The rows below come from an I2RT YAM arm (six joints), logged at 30 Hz.
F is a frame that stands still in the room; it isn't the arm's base.
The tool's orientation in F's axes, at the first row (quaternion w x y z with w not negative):
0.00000, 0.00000, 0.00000, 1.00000
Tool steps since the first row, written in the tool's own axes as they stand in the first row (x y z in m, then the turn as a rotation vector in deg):
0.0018, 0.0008, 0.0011, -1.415, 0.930, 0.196
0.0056, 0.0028, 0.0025, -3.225, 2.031, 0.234
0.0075, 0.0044, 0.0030, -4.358, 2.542, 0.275
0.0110, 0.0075, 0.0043, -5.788, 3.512, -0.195
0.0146, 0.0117, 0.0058, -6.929, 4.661, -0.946
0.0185, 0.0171, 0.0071, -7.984, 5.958, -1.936
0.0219, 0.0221, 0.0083, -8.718, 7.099, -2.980
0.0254, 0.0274, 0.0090, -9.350, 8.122, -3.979
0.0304, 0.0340, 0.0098, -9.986, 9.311, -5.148
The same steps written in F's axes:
-0.0018, -0.0008, 0.0011, 1.415, -0.930, 0.196
-0.0056, -0.0028, 0.0025, 3.225, -2.031, 0.234
-0.0075, -0.0044, 0.0030, 4.358, -2.542, 0.275
-0.0110, -0.0075, 0.0043, 5.788, -3.512, -0.195
-0.0146, -0.0117, 0.0058, 6.929, -4.661, -0.946
-0.0185, -0.0171, 0.0071, 7.984, -5.958, -1.936
-0.0219, -0.0221, 0.0083, 8.718, -7.099, -2.980
-0.0254, -0.0274, 0.0090, 9.350, -8.122, -3.979
-0.0304, -0.0340, 0.0098, 9.986, -9.311, -5.148

